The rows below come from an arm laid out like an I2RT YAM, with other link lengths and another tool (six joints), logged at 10 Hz.
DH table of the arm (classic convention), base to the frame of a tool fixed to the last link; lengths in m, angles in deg. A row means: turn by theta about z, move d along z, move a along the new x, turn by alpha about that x. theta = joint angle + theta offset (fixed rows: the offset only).
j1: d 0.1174  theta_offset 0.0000  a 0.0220  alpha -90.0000
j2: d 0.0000  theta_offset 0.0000  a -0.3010  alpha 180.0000
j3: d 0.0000  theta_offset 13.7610  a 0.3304  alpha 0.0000
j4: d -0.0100  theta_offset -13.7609  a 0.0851  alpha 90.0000
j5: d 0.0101  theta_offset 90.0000  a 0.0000  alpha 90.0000
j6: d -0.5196  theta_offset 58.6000  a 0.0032  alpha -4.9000
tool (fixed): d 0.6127  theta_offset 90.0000  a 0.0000  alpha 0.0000
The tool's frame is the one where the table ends.
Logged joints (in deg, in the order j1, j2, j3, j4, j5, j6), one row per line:
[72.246 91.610 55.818 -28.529 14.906 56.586]
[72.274 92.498 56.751 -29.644 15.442 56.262]
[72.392 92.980 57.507 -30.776 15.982 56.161]
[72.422 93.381 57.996 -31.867 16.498 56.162]
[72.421 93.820 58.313 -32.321 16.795 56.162]
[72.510 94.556 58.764 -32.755 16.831 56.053]
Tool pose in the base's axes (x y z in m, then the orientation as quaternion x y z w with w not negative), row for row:
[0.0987 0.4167 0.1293 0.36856 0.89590 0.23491 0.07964]
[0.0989 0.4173 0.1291 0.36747 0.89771 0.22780 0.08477]
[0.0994 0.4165 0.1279 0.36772 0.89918 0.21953 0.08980]
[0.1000 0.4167 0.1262 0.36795 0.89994 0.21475 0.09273]
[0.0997 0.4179 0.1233 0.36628 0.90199 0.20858 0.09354]
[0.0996 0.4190 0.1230 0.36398 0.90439 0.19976 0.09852]
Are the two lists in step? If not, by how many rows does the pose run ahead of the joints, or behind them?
The pose runs 1 row ahead of the joints: the pose in row i belongs to the joints in row i + 1.
